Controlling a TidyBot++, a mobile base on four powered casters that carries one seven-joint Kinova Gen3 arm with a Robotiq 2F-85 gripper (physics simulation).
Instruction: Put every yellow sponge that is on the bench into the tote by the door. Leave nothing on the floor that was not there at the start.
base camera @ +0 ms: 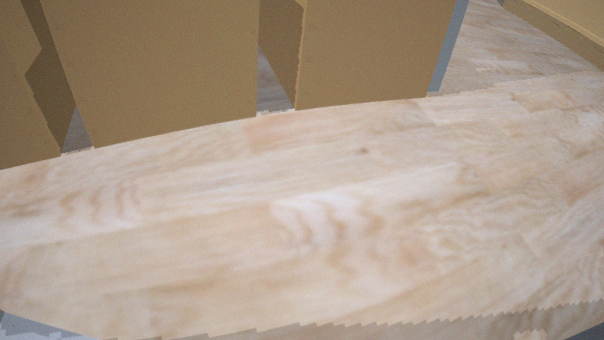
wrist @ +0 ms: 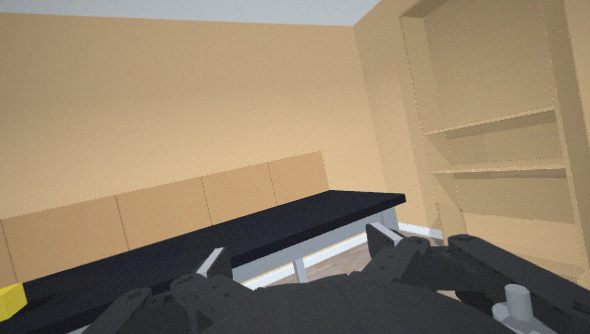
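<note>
A yellow sponge (wrist: 12,301) shows in part at the lower left edge of the wrist view, on the black top of the bench (wrist: 280,220). My gripper (wrist: 299,250) is open, its fingers wide apart with nothing between them. In the wrist view the sponge is to the left of the gripper and apart from it. The tote by the door does not show in either view, and no sponge shows in the base camera view.
Tan box-like panels (base camera: 165,65) (base camera: 370,50) stand on the wood floor (base camera: 300,210) at the back of the base camera view. A tan shelf unit (wrist: 572,150) stands at the right in the wrist view. Tan panels (wrist: 165,210) run along the bench's back.
</note>
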